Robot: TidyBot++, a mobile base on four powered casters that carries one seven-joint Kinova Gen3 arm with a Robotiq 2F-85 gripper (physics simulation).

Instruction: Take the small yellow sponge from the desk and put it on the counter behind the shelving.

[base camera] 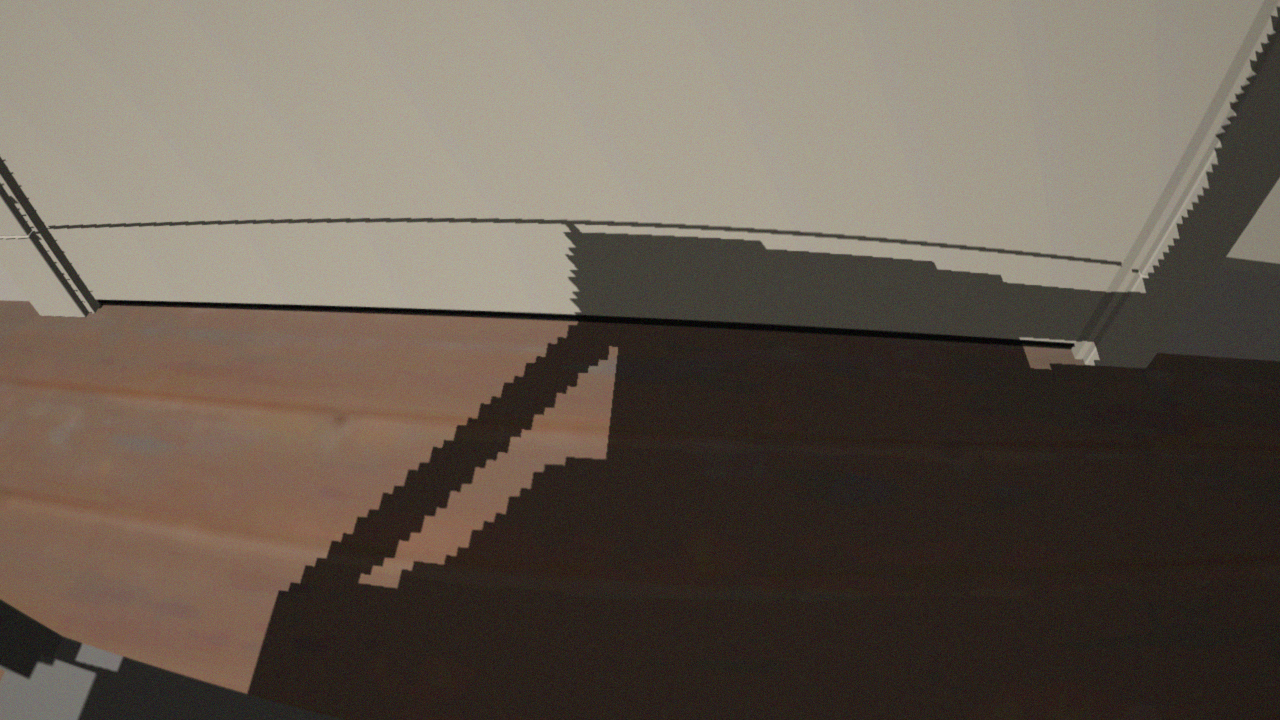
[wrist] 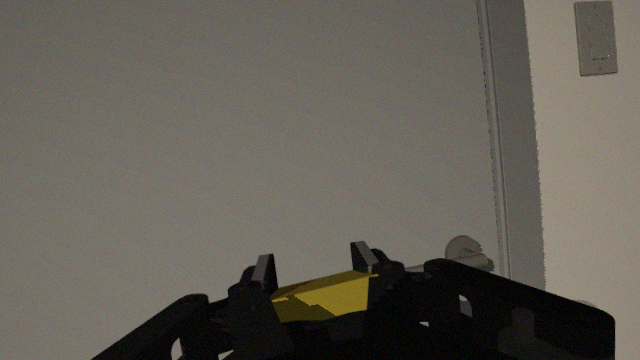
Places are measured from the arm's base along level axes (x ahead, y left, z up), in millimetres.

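Where they show: gripper, between the fingertips: [wrist: 314, 266].
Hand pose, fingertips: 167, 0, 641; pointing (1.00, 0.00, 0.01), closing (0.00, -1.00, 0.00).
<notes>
Each offset is from my fingertips to the top centre of the thing, as dx, dy, dz. "spot": to the spot under its first point. Level surfaces: height alone.
The small yellow sponge {-40, -3, +13} [wrist: 345, 296] is at the bottom middle of the wrist view, between the two black fingers. My gripper [wrist: 314, 266] is shut on it and holds it up in front of a grey door. Part of the sponge is hidden by the fingers and the gripper body. The desk, the shelving and the counter do not show in either view.
In the wrist view a grey door [wrist: 250, 130] with a round handle {spot: +278, -216, -104} [wrist: 462, 248] fills the left and middle, and a switch plate {spot: +315, -489, +180} [wrist: 596, 38] is on the wall at right. In the base view a pale door [base camera: 537, 107] stands beyond the wooden floor {dz -1038} [base camera: 179, 465], which carries a dark shadow.
</notes>
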